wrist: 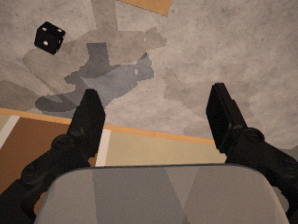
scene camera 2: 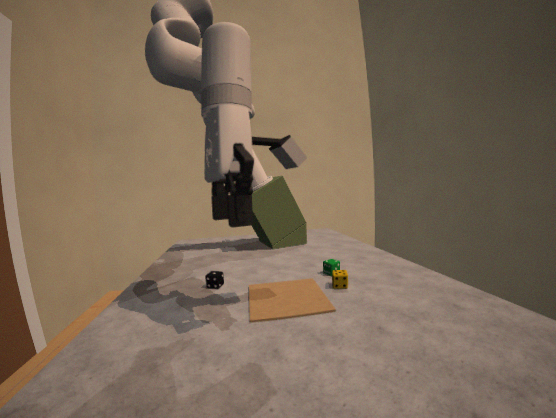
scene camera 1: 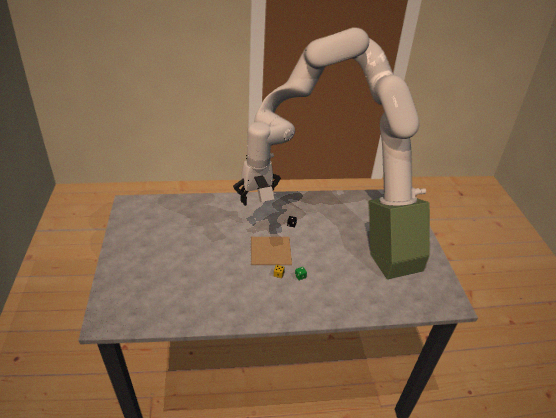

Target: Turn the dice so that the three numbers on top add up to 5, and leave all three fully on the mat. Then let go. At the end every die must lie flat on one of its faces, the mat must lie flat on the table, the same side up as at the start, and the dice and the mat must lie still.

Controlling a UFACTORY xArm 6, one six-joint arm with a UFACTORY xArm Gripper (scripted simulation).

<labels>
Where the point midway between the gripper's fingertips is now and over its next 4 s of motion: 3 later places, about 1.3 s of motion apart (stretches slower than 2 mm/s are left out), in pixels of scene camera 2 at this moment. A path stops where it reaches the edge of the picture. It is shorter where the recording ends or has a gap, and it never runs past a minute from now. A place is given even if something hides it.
My gripper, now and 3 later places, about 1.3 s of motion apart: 230,222; 226,231; 249,263; 356,261
</labels>
